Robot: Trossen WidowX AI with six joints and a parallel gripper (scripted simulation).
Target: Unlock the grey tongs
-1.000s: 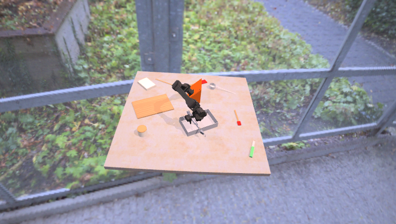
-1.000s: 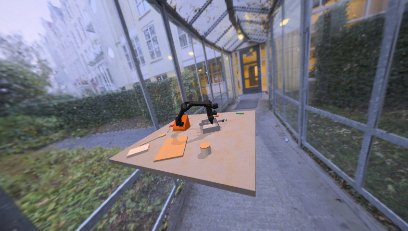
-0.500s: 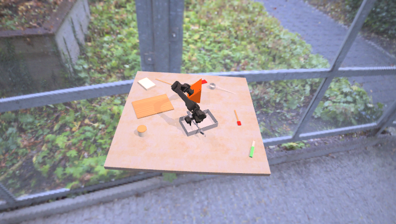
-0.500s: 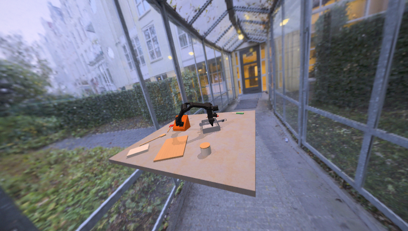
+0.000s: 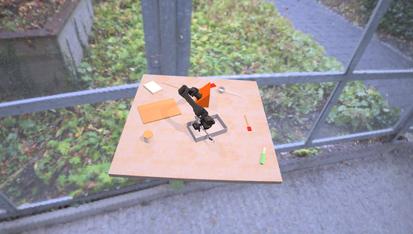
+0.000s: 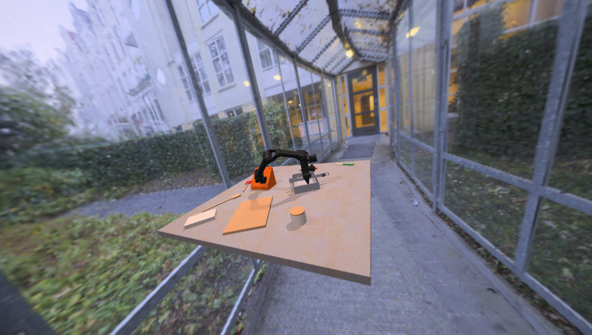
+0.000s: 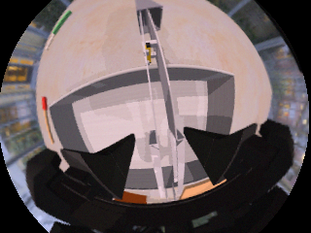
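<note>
Now: gripper tip 40 mm past the roasting tin and 30 mm to the right of it. From my gripper tip the other things lie so: pale block: 590 mm behind, 530 mm to the right, 20 mm below; then wooden board: 420 mm to the right, 250 mm behind, 20 mm below; then round wooden canister: 450 mm to the right, 110 mm ahead.
</note>
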